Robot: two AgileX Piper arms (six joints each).
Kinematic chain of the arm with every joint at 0, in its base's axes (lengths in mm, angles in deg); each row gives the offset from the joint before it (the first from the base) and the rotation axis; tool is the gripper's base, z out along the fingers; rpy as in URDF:
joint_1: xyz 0 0 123 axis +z
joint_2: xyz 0 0 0 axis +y
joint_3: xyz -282.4 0 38.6 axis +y
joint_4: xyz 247.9 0 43.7 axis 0.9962 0 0.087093
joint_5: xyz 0 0 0 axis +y
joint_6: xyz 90.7 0 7.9 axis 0.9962 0 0.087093
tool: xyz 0 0 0 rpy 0 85.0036 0
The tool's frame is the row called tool.
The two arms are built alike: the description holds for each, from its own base.
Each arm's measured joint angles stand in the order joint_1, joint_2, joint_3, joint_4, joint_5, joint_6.
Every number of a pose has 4 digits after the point. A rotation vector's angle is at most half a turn.
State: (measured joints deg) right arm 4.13 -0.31 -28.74 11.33 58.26 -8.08; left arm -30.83 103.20 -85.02 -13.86 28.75 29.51
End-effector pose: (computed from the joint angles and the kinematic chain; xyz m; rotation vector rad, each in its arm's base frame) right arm -0.0060 0.0148 0.2825 -0.2156 1.9716 0.1899; left arm 0.3546 -0.2239 0.2937 0.9916 2.0726 -0.2545
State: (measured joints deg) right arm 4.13 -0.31 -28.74 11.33 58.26 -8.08; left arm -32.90 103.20 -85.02 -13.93 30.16 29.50
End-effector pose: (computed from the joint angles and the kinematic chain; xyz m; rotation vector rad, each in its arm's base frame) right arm -0.0060 0.0148 0.2825 -0.2156 1.9716 0.1899; left arm 0.3447 -0.2361 0.2921 1.0432 2.0765 -0.2772
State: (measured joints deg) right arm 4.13 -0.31 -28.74 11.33 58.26 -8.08; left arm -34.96 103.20 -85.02 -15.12 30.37 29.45
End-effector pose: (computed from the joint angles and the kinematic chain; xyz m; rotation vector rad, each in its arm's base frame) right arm -0.0060 0.0148 0.2825 -0.2156 1.9716 0.1899; left arm 0.3353 -0.2491 0.2921 1.0684 2.0694 -0.3173
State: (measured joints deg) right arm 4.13 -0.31 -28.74 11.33 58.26 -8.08; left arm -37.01 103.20 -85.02 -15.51 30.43 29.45
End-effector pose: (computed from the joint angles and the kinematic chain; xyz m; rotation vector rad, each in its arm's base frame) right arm -0.0060 0.0148 0.2825 -0.2156 1.9716 0.1899; left arm 0.3260 -0.2612 0.2921 1.1024 2.0552 -0.3422
